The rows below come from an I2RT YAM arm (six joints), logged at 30 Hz.
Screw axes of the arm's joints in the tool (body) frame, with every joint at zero. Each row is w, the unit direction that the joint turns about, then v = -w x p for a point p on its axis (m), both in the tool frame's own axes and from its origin. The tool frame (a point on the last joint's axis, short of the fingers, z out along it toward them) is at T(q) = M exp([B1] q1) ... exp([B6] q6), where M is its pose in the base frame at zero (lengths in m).
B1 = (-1, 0, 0, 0.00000, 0.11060, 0.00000)
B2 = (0, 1, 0, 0.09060, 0.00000, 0.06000)
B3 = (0, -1, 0, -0.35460, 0.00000, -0.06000)
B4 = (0, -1, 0, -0.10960, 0.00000, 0.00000)
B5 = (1, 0, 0, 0.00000, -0.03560, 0.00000)
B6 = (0, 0, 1, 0.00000, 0.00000, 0.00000)
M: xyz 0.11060 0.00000 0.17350 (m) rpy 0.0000 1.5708 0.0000 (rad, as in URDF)
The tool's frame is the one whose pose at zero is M.
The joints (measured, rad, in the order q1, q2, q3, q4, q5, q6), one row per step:
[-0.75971 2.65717 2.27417 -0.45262 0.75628 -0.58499]
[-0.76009 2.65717 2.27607 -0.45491 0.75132 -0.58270]
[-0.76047 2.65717 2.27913 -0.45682 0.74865 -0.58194]
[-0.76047 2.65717 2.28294 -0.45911 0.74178 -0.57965]
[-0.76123 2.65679 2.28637 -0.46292 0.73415 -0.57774]
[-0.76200 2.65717 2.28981 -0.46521 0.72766 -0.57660]
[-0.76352 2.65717 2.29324 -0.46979 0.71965 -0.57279]
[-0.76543 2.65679 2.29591 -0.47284 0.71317 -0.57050]
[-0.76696 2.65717 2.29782 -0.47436 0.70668 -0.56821]
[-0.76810 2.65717 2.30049 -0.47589 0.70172 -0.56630]
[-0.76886 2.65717 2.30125 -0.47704 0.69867 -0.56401]
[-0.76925 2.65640 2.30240 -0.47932 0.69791 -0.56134]
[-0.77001 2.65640 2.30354 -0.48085 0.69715 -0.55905]
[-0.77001 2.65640 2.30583 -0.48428 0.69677 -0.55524]
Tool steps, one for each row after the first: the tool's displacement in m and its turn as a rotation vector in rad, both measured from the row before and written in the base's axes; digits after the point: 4 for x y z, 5 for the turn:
[0.0000 -0.0001 0.0004 0.00267 -0.00416 0.00171]
[0.0001 -0.0003 0.0008 0.00056 -0.00283 0.00100]
[0.0004 -0.0001 0.0009 0.00239 -0.00651 0.00337]
[0.0000 -0.0003 0.0009 0.00389 -0.00548 0.00332]
[0.0000 -0.0004 0.0006 0.00283 -0.00482 0.00297]
[-0.0004 -0.0006 0.0006 0.00473 -0.00641 0.00175]
[-0.0006 -0.0007 0.0007 0.00326 -0.00521 0.00117]
[-0.0004 -0.0006 0.0002 0.00326 -0.00522 0.00155]
[-0.0002 -0.0005 0.0007 0.00170 -0.00494 0.00112]
[-0.0002 -0.0003 0.0001 0.00171 -0.00317 0.00000]
[-0.0002 -0.0001 0.0006 0.00045 -0.00232 -0.00139]
[-0.0003 -0.0003 0.0002 0.00050 -0.00199 -0.00155]
[0.0000 0.0000 0.0005 0.00070 -0.00250 -0.00191]

